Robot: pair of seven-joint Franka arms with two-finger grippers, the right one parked.
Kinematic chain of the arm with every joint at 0, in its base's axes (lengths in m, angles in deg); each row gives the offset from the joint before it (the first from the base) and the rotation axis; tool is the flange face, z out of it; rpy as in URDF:
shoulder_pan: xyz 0 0 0.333 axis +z
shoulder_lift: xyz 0 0 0 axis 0.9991 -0.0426 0
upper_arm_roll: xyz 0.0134 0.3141 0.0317 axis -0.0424 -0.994 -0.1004
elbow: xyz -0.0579 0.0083 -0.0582 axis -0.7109 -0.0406 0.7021
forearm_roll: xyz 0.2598 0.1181 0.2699 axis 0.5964 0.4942 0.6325
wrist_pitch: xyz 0 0 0 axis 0.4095 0.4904 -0.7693
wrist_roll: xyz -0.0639 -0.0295 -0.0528 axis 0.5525 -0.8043 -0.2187
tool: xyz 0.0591 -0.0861 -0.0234 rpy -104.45 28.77 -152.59
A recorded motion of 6 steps. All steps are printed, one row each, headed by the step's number.
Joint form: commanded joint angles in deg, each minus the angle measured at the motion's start. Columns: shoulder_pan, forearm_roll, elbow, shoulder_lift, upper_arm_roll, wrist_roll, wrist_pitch.
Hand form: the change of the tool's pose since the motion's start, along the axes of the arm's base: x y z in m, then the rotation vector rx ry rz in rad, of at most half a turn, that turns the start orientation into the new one. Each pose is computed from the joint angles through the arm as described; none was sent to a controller.
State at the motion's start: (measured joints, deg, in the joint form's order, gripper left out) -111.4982 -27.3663 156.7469 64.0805 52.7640 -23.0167 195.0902
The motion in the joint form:
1: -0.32 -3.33 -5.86 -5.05 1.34 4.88 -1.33
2: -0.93 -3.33 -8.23 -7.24 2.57 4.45 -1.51
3: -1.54 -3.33 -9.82 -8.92 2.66 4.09 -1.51
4: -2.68 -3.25 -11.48 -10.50 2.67 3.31 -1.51
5: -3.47 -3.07 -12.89 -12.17 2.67 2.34 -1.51
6: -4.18 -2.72 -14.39 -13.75 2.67 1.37 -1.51
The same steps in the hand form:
1: 0.0107 -0.0277 -0.0116 -0.0620 0.0476 -0.0760
2: 0.0089 -0.0484 -0.0173 -0.0747 0.0546 -0.0956
3: 0.0104 -0.0580 -0.0242 -0.0779 0.0586 -0.0989
4: 0.0089 -0.0720 -0.0297 -0.0798 0.0593 -0.1036
5: 0.0085 -0.0819 -0.0383 -0.0771 0.0638 -0.0995
6: 0.0089 -0.0910 -0.0454 -0.0738 0.0640 -0.0956

